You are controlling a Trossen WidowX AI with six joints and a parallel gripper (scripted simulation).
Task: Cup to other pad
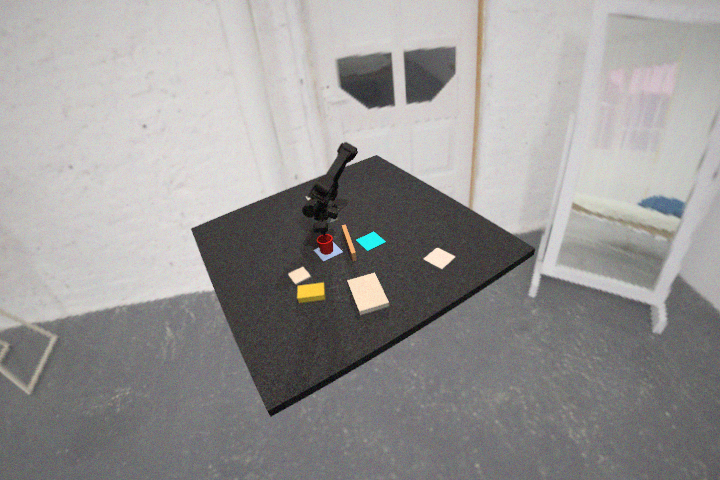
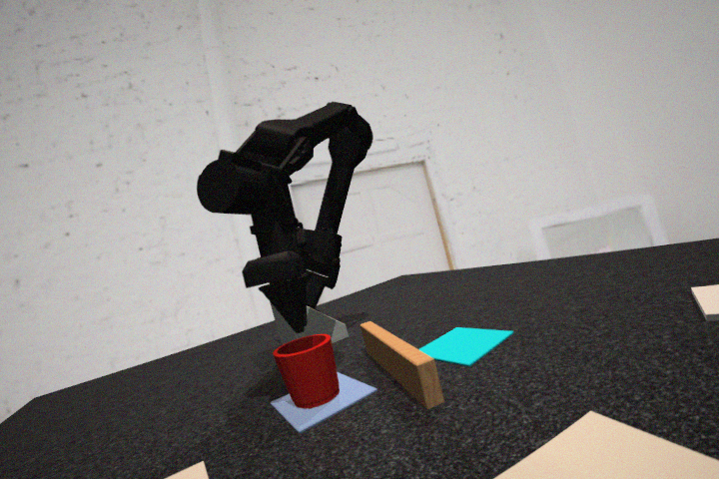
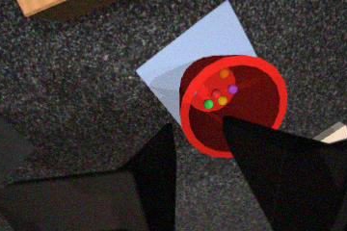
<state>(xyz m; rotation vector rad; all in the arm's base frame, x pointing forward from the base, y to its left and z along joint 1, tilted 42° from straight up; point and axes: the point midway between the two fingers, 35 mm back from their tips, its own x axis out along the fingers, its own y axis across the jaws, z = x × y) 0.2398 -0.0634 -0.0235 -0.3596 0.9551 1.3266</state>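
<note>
The red cup is 3 cm ahead of my gripper tip, 1 cm to the right of it and 5 cm below it. Also, from my gripper tip: wooden block: 5 cm ahead, 10 cm to the left, 7 cm below; cyan pad: 7 cm ahead, 20 cm to the left, 10 cm below; light blue pad: 3 cm ahead, 1 cm to the right, 10 cm below.
</note>
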